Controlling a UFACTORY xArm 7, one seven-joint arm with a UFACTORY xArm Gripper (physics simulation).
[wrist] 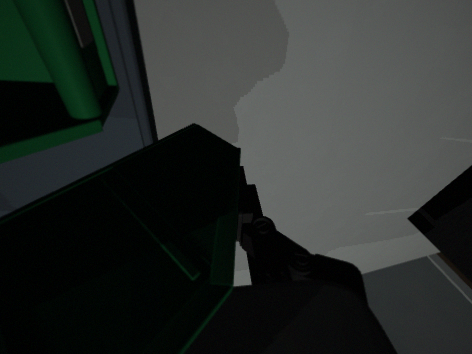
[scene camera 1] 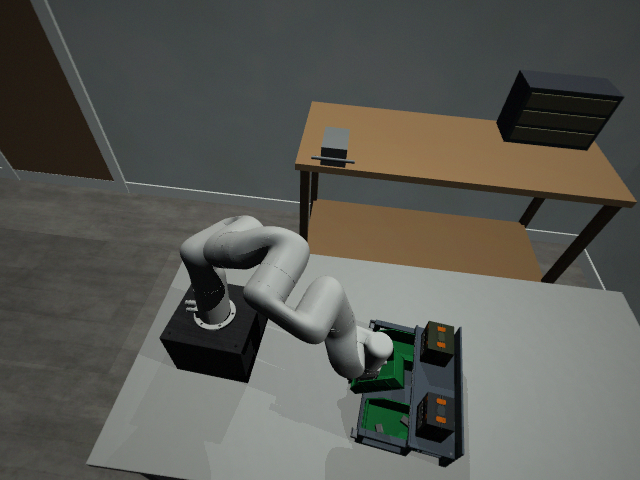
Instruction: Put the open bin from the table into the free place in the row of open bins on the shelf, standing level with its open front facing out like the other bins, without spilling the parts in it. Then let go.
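Frame: origin at the arm's base, x right, y ahead, z up, level; metres.
Seen in the pictures: gripper, fingertip midpoint: point(wrist: 219, 182) point(scene camera 1: 353, 379); arm's base, link origin: point(scene camera 1: 215, 314).
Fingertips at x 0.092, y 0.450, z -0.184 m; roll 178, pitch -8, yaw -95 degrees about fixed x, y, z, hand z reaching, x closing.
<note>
Pixels of each thing's top centre, then the offset from my fingertips to it. "spot": a spot on its surface instead.
- green open bin, surface spot: point(wrist: 150, 215) spot: dx +0.039, dy +0.030, dz +0.046 m
- neighbouring bin, surface spot: point(scene camera 1: 403, 343) spot: dx -0.152, dy +0.181, dz -0.011 m
The green open bin point(scene camera 1: 391, 381) point(wrist: 150, 215) is at the middle place of the blue-grey shelf point(scene camera 1: 435, 379) point(wrist: 125, 95), between two green bins. It sits askew to the row, and its front part sticks out past them. My gripper point(wrist: 219, 182) is shut on the bin's wall at its near end; one finger shows outside the wall and the other is hidden by the bin. In the scene view the arm covers the gripper. The bin's inside is dark in the wrist view, and I cannot see its parts or whether its floor rests on the shelf.
A neighbouring bin point(scene camera 1: 403, 343) stands at the back of the row, and another point(scene camera 1: 387, 417) with grey parts stands at the front. Two dark boxes with orange marks point(scene camera 1: 431, 342) point(scene camera 1: 430, 415) stand on the shelf's upper board. The robot's black base point(scene camera 1: 206, 356) is at the left.
</note>
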